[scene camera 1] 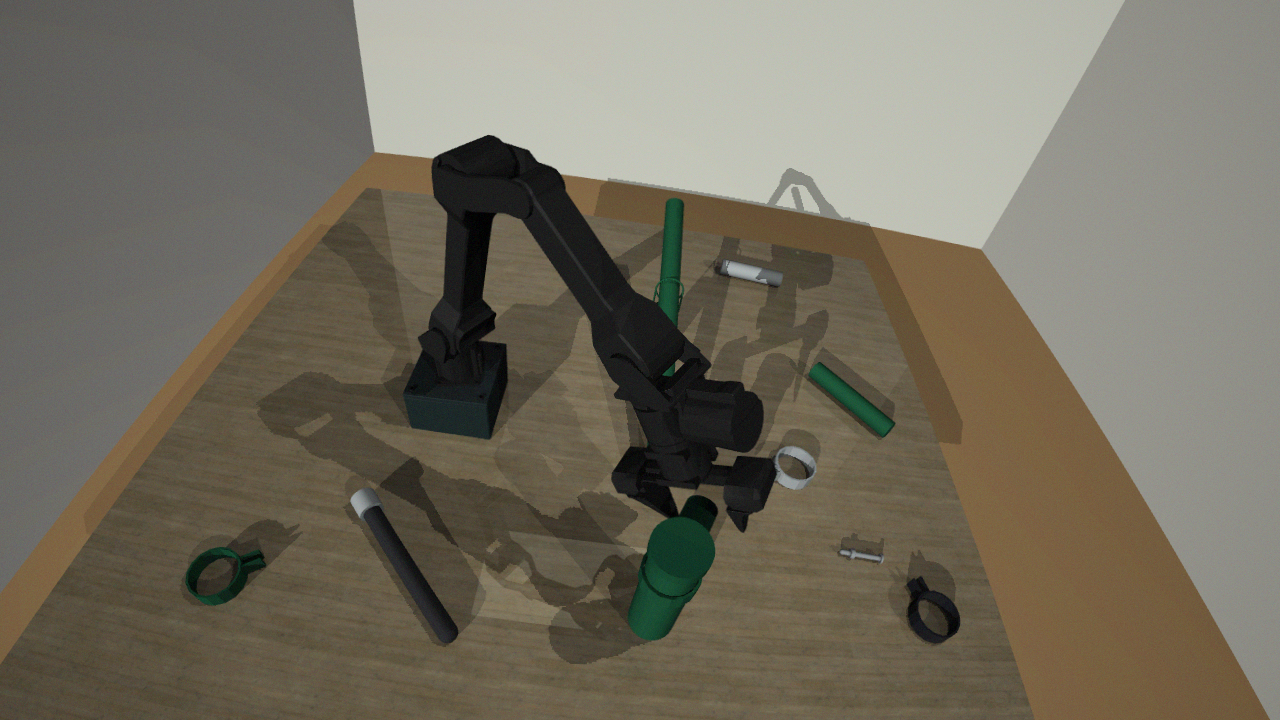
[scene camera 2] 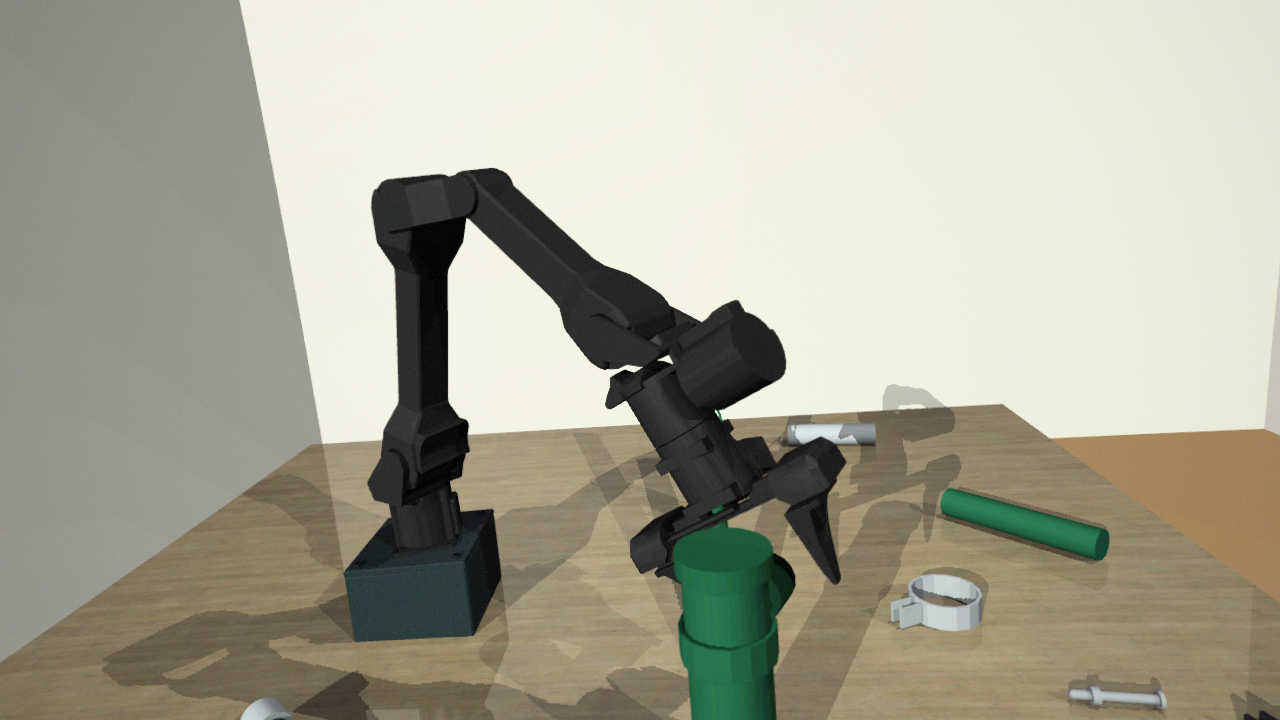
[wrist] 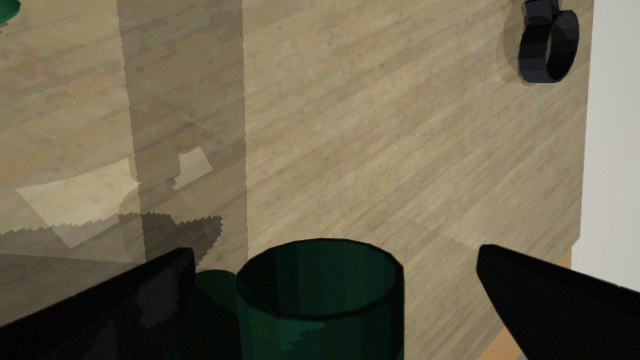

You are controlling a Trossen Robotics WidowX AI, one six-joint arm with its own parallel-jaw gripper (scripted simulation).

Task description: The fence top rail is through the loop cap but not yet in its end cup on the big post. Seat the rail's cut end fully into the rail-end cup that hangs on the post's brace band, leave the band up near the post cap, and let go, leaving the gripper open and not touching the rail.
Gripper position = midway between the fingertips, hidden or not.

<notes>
The gripper point(scene camera 1: 709, 524) is open and holds nothing. Further things: a green top rail point(scene camera 1: 673, 232), a short green pipe point(scene camera 2: 1092, 542), a rail-end cup point(scene camera 2: 782, 582) and a big green post point(scene camera 2: 724, 572).
The short green pipe also shows in scene camera 1 point(scene camera 1: 849, 397). The gripper also shows in the wrist view point(wrist: 339, 259). The rail-end cup is seen too in scene camera 1 point(scene camera 1: 699, 508) and in the wrist view point(wrist: 324, 291). The wrist view misses the short green pipe: it is out of frame.
</notes>
